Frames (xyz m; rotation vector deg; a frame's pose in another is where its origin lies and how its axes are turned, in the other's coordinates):
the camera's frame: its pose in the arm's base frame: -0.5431 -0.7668 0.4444 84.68 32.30 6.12
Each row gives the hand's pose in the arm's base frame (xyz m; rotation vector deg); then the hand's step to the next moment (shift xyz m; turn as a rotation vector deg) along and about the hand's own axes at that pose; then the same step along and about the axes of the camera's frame.
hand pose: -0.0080 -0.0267 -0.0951 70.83 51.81 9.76
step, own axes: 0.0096 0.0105 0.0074 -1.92 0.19 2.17
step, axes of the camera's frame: 0.0131 0.0088 0.0028 -1.18 0.94 2.48
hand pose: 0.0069 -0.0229 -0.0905 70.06 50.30 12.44
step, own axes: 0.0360 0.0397 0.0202 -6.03 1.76 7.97
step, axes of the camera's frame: 0.0457 0.0344 0.0016 -3.21 4.26 8.63
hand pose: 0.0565 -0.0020 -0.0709 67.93 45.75 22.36
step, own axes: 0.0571 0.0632 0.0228 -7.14 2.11 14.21
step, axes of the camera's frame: 0.0605 0.0626 -0.0143 -2.28 6.33 14.56
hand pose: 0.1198 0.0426 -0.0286 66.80 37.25 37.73
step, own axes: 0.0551 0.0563 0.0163 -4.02 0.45 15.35
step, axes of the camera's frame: 0.0389 0.0657 -0.0254 1.38 5.72 14.74
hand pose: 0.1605 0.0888 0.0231 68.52 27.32 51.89
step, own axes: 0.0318 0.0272 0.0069 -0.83 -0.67 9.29
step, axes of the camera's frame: 0.0125 0.0371 -0.0162 2.60 3.30 8.36
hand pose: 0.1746 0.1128 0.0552 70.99 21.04 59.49
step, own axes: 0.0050 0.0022 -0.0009 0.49 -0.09 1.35
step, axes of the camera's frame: 0.0017 0.0037 -0.0037 0.79 0.79 0.90
